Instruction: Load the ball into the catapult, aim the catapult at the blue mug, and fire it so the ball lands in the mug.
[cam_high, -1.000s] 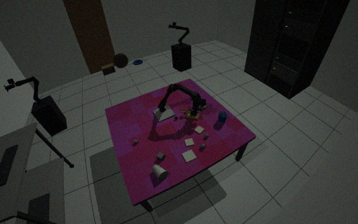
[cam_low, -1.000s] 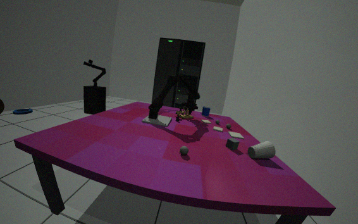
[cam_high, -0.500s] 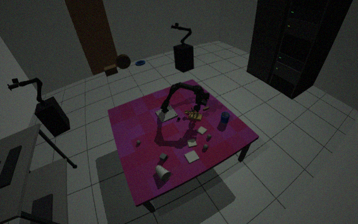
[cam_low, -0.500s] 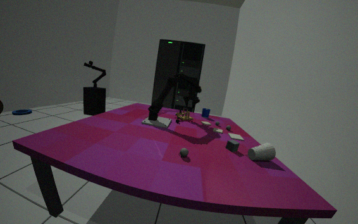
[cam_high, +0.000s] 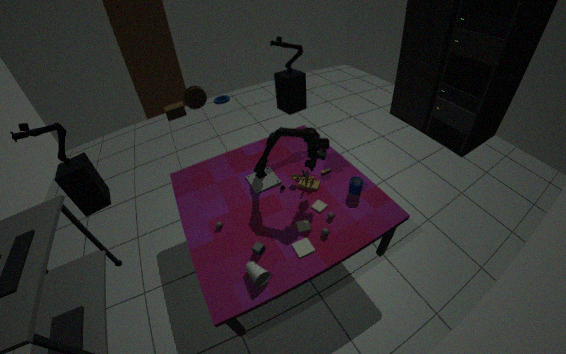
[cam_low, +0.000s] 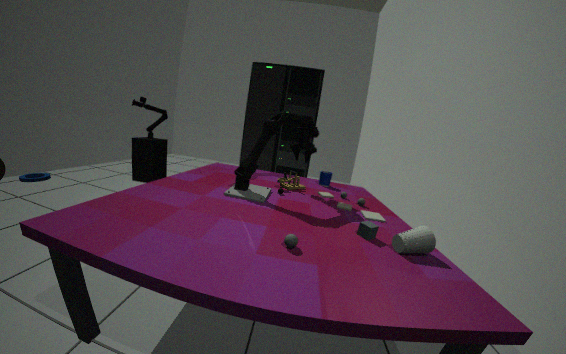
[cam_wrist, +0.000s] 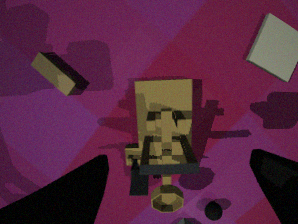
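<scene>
Right now my gripper tip is 110 mm past the dark ball, 180 mm to the left of it and 160 mm above it. From my gripper tip the other things lie so: catapult: 70 mm behind, 30 mm to the right, 120 mm below; tan block: 50 mm behind, 170 mm to the left, 160 mm below; blue mug: 230 mm ahead, 180 mm to the left, 140 mm below.
</scene>
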